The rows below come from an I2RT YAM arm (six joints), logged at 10 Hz.
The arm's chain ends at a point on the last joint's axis. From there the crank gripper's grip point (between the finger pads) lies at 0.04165 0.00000 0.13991 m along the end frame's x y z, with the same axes.
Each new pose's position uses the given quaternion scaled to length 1; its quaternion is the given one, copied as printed.
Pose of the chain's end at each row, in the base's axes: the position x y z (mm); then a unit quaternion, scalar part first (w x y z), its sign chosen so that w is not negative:
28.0, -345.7, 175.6, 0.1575, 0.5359, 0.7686, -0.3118
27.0, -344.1, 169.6, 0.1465, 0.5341, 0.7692, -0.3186
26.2, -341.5, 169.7, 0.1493, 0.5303, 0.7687, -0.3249
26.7, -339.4, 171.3, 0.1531, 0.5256, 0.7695, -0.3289
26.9, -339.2, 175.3, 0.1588, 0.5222, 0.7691, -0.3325
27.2, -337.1, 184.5, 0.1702, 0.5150, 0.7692, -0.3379
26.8, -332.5, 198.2, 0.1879, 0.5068, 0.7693, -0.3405
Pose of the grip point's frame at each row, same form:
-0.5, -406.2, 45.8, 0.1575, 0.5359, 0.7686, -0.3118
-5.2, -404.2, 40.5, 0.1465, 0.5341, 0.7692, -0.3186
-6.3, -403.6, 41.7, 0.1493, 0.5303, 0.7687, -0.3249
-5.4, -403.2, 44.0, 0.1531, 0.5256, 0.7695, -0.3289
-4.3, -404.9, 48.7, 0.1588, 0.5222, 0.7691, -0.3325
-2.0, -406.1, 59.2, 0.1702, 0.5150, 0.7692, -0.3379
1.6, -405.3, 74.2, 0.1879, 0.5068, 0.7693, -0.3405

